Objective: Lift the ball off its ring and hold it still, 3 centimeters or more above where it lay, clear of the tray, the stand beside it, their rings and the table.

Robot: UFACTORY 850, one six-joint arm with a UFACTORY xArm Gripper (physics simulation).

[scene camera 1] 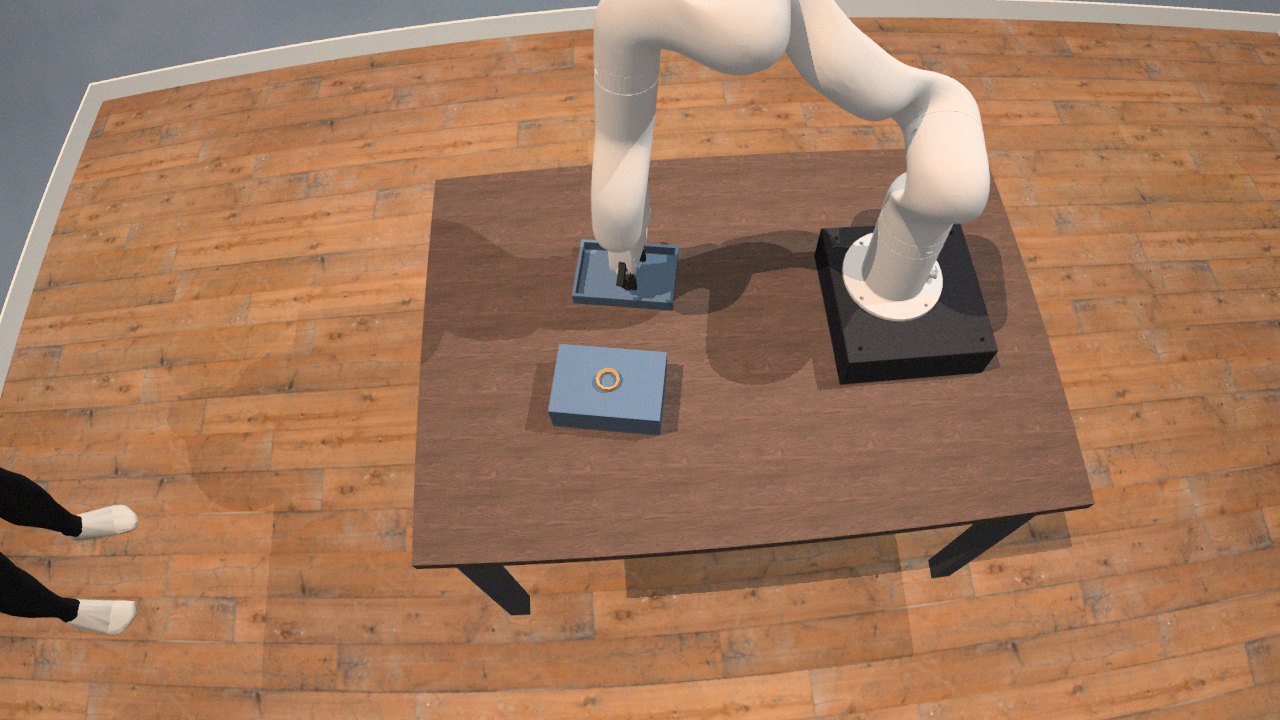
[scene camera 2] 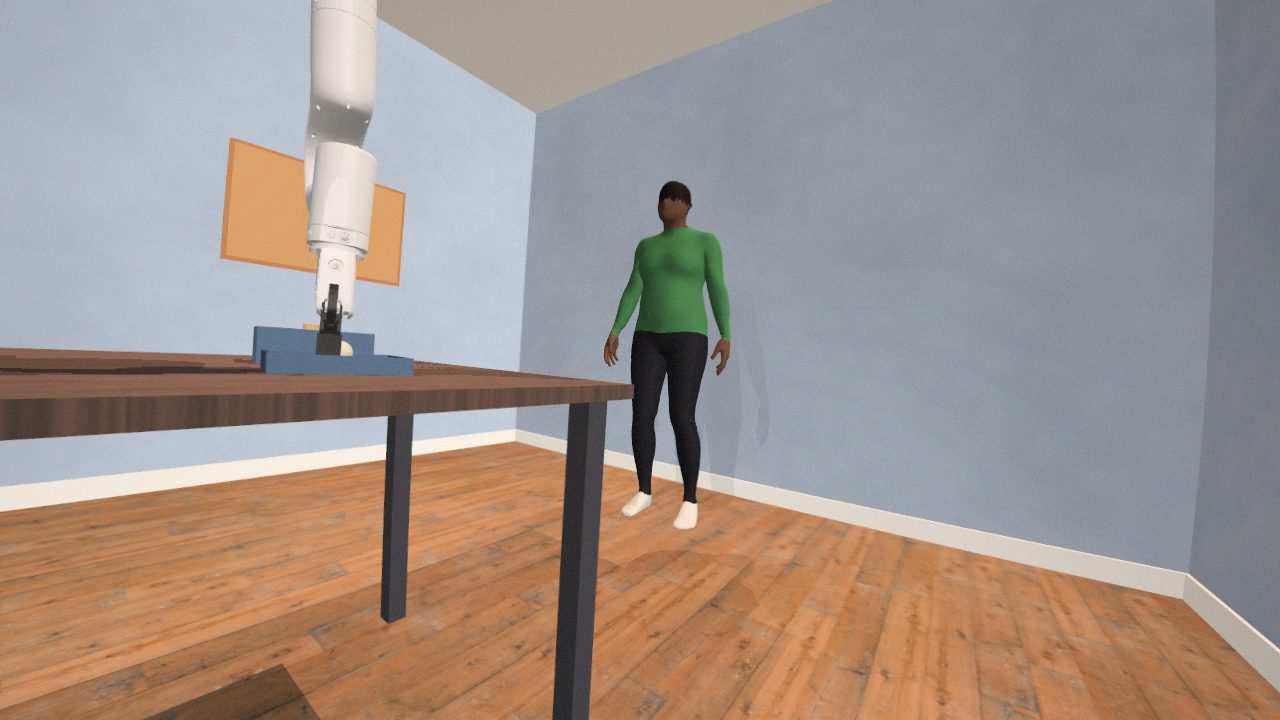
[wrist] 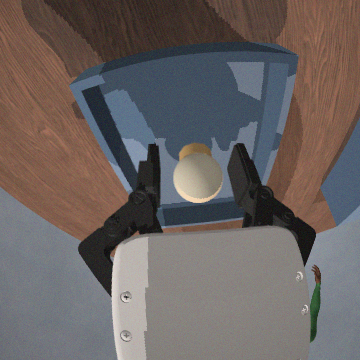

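Observation:
The cream ball (scene camera 2: pixel 346 348) (wrist: pixel 198 177) rests low inside the blue tray (scene camera 1: pixel 623 302) (scene camera 2: pixel 375 365) (wrist: pixel 200 214). Its orange ring (wrist: pixel 195 149) shows partly past the ball in the wrist view. My gripper (scene camera 1: pixel 634 270) (scene camera 2: pixel 329 344) (wrist: pixel 195 155) is open, with its black fingers down inside the tray. In the wrist view one finger stands on each side of the ball, with a gap on both sides. In scene camera 2 the near finger stands left of the ball and partly covers it. The ball does not show in scene camera 1.
The blue stand (scene camera 1: pixel 635 394) (scene camera 2: pixel 268 338) (wrist: pixel 346 190) is beside the tray, with an orange ring (scene camera 1: pixel 597 379) (scene camera 2: pixel 310 325) on top. The tray's low walls surround the fingers. The black robot base (scene camera 1: pixel 913 344) is on the table's right side. A person (scene camera 2: pixel 671 286) stands beyond the table.

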